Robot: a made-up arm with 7 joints. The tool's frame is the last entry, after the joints.
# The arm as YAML. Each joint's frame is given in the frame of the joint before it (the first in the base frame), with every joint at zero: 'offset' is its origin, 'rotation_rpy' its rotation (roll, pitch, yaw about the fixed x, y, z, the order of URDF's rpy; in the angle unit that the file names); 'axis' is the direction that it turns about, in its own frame. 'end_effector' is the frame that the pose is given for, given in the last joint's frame.
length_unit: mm
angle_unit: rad
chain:
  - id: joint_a
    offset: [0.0, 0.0, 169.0]
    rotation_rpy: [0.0, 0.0, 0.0]
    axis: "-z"
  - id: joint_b
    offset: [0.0, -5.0, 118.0]
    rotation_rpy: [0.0, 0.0, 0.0]
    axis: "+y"
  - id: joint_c
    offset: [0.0, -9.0, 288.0]
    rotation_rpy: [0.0, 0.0, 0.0]
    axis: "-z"
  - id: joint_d
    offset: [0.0, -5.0, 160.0]
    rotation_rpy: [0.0, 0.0, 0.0]
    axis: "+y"
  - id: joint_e
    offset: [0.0, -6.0, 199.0]
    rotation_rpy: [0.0, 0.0, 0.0]
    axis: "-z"
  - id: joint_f
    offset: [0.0, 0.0, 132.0]
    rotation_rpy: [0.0, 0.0, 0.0]
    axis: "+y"
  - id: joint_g
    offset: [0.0, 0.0, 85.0]
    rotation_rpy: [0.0, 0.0, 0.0]
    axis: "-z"
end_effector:
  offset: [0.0, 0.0, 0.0]
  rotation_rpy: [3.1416, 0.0, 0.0]
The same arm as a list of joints. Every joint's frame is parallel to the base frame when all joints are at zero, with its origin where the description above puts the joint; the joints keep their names.
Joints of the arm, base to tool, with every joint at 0 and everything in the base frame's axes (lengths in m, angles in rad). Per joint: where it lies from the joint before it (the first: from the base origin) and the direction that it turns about. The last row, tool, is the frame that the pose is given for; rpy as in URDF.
joint_a: xyz 0 0 0.169 axis -z
joint_b: xyz 0 -0.005 0.118 axis +y
joint_c: xyz 0 -0.009 0.288 axis -z
joint_d: xyz 0 -0.005 0.16 axis +y
joint_e: xyz 0 -0.006 0.199 axis -z
joint_f: xyz 0 0 0.132 axis +y
joint_g: xyz 0 0 0.085 axis -z
tool: xyz 0 0 0 rpy -3.1416 0 0

